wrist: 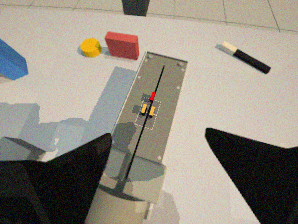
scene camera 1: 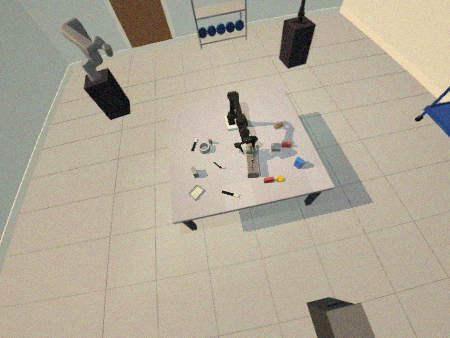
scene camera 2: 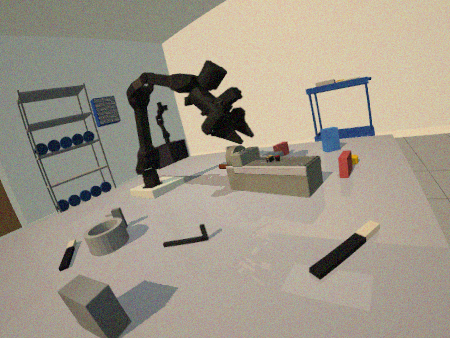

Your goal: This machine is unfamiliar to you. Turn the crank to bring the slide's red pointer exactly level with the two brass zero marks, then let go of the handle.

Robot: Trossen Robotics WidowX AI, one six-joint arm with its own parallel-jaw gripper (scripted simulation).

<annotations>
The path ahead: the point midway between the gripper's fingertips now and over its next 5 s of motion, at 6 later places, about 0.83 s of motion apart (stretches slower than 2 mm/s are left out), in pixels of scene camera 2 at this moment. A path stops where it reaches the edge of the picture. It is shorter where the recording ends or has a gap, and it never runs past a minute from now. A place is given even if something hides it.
The gripper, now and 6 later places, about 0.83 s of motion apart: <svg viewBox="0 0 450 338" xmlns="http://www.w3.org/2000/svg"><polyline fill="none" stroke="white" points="248,139 245,126 220,124 226,151 229,163 231,172 230,173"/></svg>
</annotations>
